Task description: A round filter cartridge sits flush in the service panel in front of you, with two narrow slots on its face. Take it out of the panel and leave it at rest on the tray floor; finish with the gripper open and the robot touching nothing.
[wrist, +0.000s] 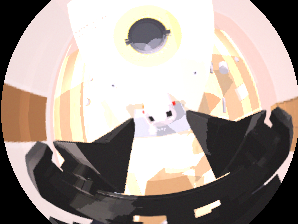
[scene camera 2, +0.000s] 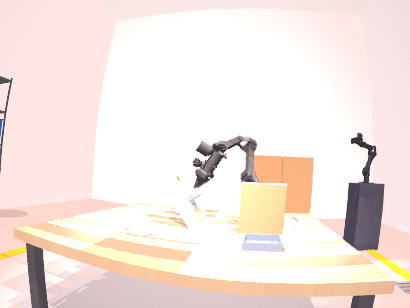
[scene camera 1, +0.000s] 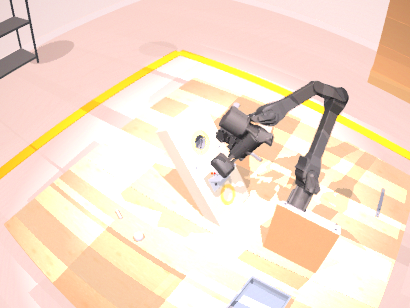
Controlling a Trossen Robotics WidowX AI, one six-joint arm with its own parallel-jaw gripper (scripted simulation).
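A service panel is in view. So is the gripper, open and holding nothing, and the wrist view shows the gripper too.
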